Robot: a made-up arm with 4 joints.
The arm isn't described. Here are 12 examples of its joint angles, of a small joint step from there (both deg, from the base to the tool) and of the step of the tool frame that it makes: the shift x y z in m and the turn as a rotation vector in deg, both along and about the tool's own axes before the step.
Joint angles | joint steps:
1: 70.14 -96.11 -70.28 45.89 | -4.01 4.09 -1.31 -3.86
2: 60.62 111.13 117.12 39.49 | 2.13 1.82 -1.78 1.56
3: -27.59 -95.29 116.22 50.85 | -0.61 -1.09 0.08 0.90
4: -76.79 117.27 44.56 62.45 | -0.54 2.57 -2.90 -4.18
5: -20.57 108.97 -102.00 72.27 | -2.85 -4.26 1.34 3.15
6: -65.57 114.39 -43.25 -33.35 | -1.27 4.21 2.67 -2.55
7: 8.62 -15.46 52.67 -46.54 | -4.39 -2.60 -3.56 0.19
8: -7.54 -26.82 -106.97 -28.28 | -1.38 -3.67 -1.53 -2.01
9: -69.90 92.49 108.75 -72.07 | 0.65 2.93 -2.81 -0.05
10: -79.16 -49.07 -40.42 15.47 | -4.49 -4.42 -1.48 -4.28
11: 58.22 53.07 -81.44 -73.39 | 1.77 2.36 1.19 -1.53
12: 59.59 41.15 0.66 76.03 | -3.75 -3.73 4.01 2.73
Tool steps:
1: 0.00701 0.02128 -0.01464 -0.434 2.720 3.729
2: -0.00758 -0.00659 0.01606 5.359 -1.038 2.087
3: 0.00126 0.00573 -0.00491 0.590 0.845 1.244
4: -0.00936 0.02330 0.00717 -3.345 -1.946 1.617
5: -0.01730 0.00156 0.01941 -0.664 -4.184 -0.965
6: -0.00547 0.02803 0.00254 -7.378 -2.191 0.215
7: 0.00132 -0.00062 -0.01271 5.940 2.975 2.866
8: -0.00996 -0.02179 0.01662 0.491 -2.727 -3.416
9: 0.01012 -0.02246 -0.00291 4.205 1.758 -0.884
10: -0.01436 -0.03084 0.01669 2.511 -3.165 -3.073
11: -0.00499 0.01782 0.00329 -1.567 -1.353 1.632
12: -0.02140 -0.02961 0.02605 0.487 -4.360 -5.101
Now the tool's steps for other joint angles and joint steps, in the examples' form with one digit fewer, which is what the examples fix.
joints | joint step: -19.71 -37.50 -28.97 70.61 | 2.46 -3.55 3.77 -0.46
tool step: 0.0040 -0.0335 0.0015 -1.85 -0.94 -6.94
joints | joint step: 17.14 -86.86 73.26 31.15 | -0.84 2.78 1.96 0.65
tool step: -0.0066 -0.0067 0.0163 0.04 -2.41 -1.09
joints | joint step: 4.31 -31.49 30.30 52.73 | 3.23 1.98 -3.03 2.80
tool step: -0.0013 0.0237 0.0008 1.18 0.84 4.28
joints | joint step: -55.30 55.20 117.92 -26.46 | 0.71 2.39 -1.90 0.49
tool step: 0.0019 -0.0217 0.0090 3.81 -0.25 -0.94
